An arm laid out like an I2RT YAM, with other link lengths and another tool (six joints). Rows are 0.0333 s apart.
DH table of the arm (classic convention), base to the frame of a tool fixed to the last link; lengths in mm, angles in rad. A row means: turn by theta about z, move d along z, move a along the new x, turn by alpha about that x. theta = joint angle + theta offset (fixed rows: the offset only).
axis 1: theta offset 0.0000  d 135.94  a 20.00  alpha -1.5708
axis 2: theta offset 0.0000  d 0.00  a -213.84  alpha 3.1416
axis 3: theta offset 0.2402  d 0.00  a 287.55  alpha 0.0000
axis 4: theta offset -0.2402  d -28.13  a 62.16  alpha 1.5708
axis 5: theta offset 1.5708  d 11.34  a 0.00  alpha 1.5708
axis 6: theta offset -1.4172  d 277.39  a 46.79  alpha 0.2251
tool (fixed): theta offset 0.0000  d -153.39  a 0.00  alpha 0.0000
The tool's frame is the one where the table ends.
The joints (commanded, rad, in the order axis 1, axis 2, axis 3, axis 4, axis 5, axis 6), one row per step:
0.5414, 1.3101, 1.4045, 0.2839, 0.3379, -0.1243
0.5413, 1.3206, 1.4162, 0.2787, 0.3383, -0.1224
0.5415, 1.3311, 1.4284, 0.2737, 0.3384, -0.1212
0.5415, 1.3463, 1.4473, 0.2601, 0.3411, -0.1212
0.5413, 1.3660, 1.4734, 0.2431, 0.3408, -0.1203
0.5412, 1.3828, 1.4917, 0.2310, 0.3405, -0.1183
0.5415, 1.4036, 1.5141, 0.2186, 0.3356, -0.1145
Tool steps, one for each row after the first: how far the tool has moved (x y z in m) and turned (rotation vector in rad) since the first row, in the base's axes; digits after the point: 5 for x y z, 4 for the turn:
0.00214, 0.00110, 0.00022, -0.0002, 0.0038, 0.0002
0.00413, 0.00231, 0.00070, -0.0007, 0.0069, 0.0007
0.00732, 0.00388, 0.00092, -0.0050, 0.0159, -0.0018
0.01120, 0.00612, 0.00195, -0.0097, 0.0250, -0.0015
0.01497, 0.00827, 0.00140, -0.0134, 0.0344, -0.0006
0.01945, 0.01155, 0.00098, -0.0169, 0.0434, 0.0055

